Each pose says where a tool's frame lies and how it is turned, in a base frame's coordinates. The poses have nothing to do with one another.
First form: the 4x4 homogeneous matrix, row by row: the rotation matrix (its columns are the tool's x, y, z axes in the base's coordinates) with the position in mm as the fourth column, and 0 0 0 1 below. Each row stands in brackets.
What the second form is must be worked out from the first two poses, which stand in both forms.
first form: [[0.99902, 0.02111, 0.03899, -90.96], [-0.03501, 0.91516, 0.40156, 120.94], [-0.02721, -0.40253, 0.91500, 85.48], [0, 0, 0, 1]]
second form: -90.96, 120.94, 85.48; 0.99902, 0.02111, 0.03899; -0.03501, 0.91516, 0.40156; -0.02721, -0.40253, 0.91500
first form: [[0.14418, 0.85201, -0.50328, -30.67], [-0.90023, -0.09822, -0.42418, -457.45], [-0.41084, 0.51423, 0.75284, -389.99], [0, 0, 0, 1]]
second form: -30.67, -457.45, -389.99; 0.14418, 0.85201, -0.50328; -0.90023, -0.09822, -0.42418; -0.41084, 0.51423, 0.75284
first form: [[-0.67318, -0.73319, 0.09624, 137.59], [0.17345, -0.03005, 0.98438, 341.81], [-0.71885, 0.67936, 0.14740, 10.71], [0, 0, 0, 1]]
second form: 137.59, 341.81, 10.71; -0.67318, -0.73319, 0.09624; 0.17345, -0.03005, 0.98438; -0.71885, 0.67936, 0.14740
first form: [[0.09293, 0.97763, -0.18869, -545.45], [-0.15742, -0.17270, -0.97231, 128.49], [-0.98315, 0.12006, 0.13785, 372.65], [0, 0, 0, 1]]
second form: -545.45, 128.49, 372.65; 0.09293, 0.97763, -0.18869; -0.15742, -0.17270, -0.97231; -0.98315, 0.12006, 0.13785
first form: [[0.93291, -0.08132, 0.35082, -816.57], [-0.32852, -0.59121, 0.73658, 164.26], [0.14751, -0.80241, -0.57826, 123.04], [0, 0, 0, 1]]
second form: -816.57, 164.26, 123.04; 0.93291, -0.08132, 0.35082; -0.32852, -0.59121, 0.73658; 0.14751, -0.80241, -0.57826
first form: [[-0.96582, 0.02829, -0.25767, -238.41], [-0.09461, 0.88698, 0.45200, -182.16], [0.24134, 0.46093, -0.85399, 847.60], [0, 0, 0, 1]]
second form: -238.41, -182.16, 847.60; -0.96582, 0.02829, -0.25767; -0.09461, 0.88698, 0.45200; 0.24134, 0.46093, -0.85399
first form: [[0.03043, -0.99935, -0.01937, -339.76], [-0.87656, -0.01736, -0.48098, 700.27], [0.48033, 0.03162, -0.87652, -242.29], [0, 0, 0, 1]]
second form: -339.76, 700.27, -242.29; 0.03043, -0.99935, -0.01937; -0.87656, -0.01736, -0.48098; 0.48033, 0.03162, -0.87652
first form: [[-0.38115, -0.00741, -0.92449, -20.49], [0.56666, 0.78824, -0.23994, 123.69], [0.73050, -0.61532, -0.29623, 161.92], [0, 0, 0, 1]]
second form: -20.49, 123.69, 161.92; -0.38115, -0.00741, -0.92449; 0.56666, 0.78824, -0.23994; 0.73050, -0.61532, -0.29623
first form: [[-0.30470, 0.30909, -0.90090, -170.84], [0.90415, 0.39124, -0.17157, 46.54], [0.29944, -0.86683, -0.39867, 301.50], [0, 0, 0, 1]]
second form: -170.84, 46.54, 301.50; -0.30470, 0.30909, -0.90090; 0.90415, 0.39124, -0.17157; 0.29944, -0.86683, -0.39867
